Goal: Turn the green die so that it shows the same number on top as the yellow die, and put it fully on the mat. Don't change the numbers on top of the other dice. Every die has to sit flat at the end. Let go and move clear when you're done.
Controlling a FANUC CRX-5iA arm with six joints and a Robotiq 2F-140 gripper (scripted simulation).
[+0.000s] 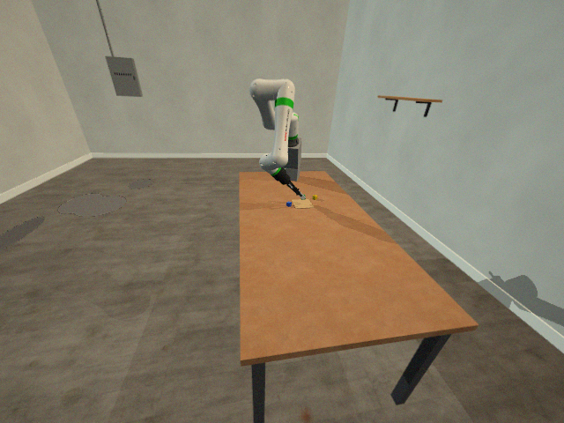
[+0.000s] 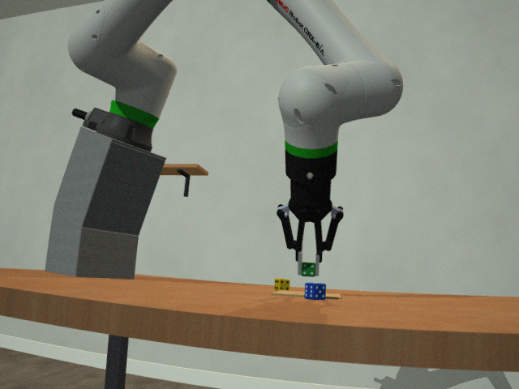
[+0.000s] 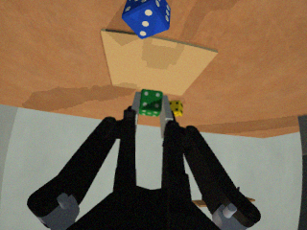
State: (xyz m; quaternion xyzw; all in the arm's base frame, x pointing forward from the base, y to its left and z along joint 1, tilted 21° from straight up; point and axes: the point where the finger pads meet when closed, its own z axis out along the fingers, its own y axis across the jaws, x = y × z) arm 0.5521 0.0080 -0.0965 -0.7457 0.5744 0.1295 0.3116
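My gripper is now 20 mm to the right of the tan mat and 70 mm above it. The rest, counted from my hand: blue die: 30 mm ahead, 90 mm to the right, 60 mm below; yellow die: 80 mm behind, 140 mm to the left, 60 mm below; green die: 20 mm to the left, 20 mm below.
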